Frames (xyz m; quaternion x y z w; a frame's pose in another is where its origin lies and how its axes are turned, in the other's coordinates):
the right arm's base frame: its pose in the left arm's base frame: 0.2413 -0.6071 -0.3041 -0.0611 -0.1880 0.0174 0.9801
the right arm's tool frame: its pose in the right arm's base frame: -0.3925 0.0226 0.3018 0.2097 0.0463 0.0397 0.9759
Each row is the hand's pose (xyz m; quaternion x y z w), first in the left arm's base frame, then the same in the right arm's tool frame.
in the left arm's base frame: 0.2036 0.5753 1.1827 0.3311 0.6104 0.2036 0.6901
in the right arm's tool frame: 0.9661 1.3213 0.8177 0.3119 0.6851 0.0074 0.6583
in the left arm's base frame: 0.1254 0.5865 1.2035 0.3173 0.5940 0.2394 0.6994
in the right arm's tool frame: 0.8995 1.3539 0.8519 0.3004 0.6764 0.0456 0.6709
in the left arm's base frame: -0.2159 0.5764 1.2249 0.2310 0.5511 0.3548 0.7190
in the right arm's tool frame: 0.5806 1.4237 0.9541 0.2246 0.6610 0.1739 0.6945
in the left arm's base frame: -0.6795 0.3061 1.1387 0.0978 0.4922 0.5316 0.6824
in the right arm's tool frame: 0.0776 1.2478 1.0613 0.1174 0.6352 0.3757 0.6645
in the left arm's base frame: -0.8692 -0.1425 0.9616 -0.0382 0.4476 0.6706 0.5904
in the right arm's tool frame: -0.2173 0.8218 1.0728 0.0113 0.6112 0.5442 0.5746
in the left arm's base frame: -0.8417 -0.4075 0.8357 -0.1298 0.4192 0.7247 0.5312
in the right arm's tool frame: -0.2651 0.5346 1.0274 -0.0655 0.5916 0.6186 0.5130
